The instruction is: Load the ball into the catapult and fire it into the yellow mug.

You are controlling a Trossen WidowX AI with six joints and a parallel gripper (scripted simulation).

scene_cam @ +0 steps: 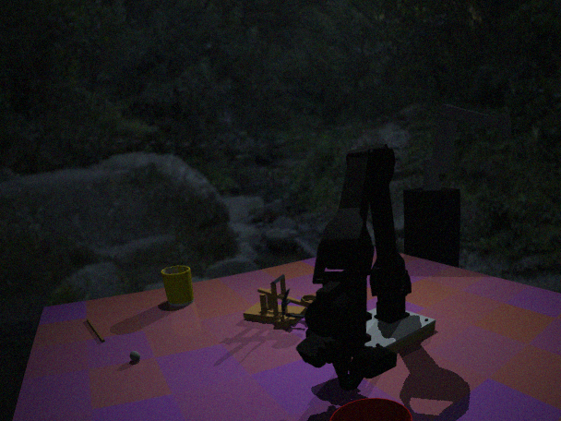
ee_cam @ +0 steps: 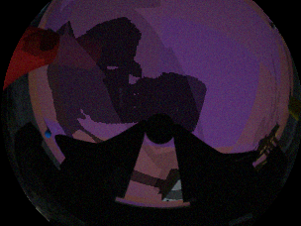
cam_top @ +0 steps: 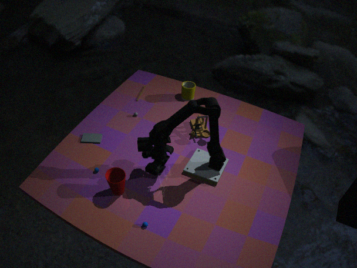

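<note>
Right now the wooden catapult is 5 cm behind my gripper tip, 36 cm to the right of it and 4 cm above it. The rest, counted from my gripper tip: grey flat slab (45 cm ahead, 1 cm to the left); then red cup (11 cm ahead, 21 cm to the left, 2 cm above); then black ball (1 cm above).
</note>
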